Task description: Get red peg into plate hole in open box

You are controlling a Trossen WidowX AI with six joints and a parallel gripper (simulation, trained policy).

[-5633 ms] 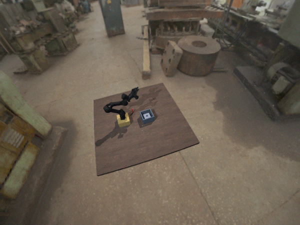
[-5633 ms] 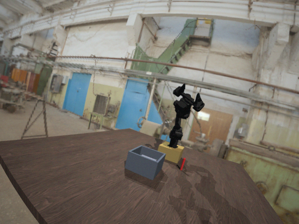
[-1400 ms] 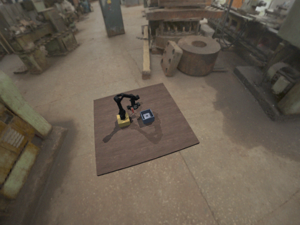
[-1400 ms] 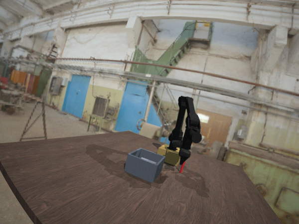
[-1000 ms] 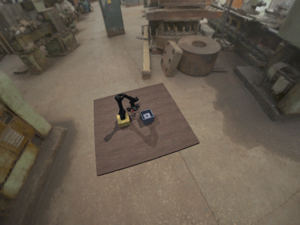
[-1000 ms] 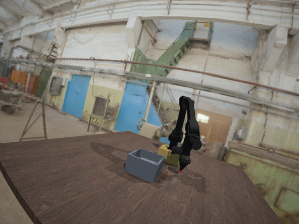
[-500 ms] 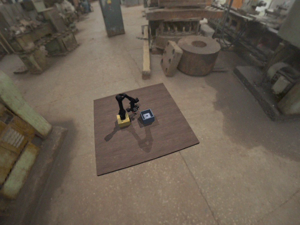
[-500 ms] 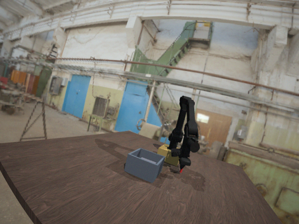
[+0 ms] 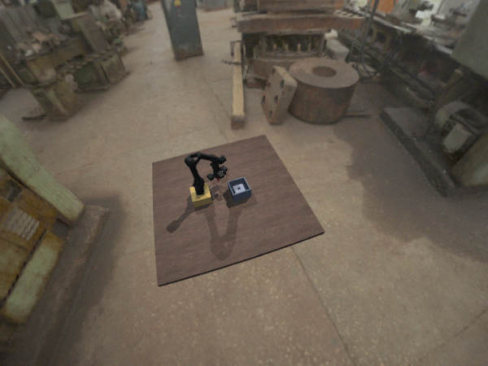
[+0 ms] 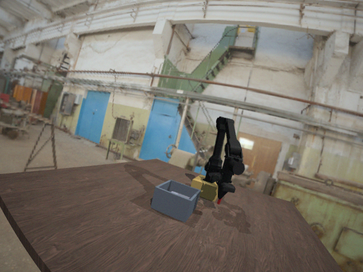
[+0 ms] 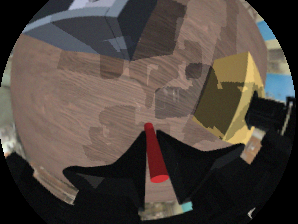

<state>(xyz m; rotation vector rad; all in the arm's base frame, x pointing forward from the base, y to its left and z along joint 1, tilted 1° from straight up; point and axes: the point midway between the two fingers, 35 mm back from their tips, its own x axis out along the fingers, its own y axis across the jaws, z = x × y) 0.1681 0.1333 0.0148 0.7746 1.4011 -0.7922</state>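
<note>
My gripper tip is 17 cm short of the pale plate, 14 cm to the left of it and 2 cm above it. Also, from my gripper tip: red peg: 1 cm to the left, 1 cm above; grey box: 17 cm ahead, 14 cm to the right, 4 cm below.
</note>
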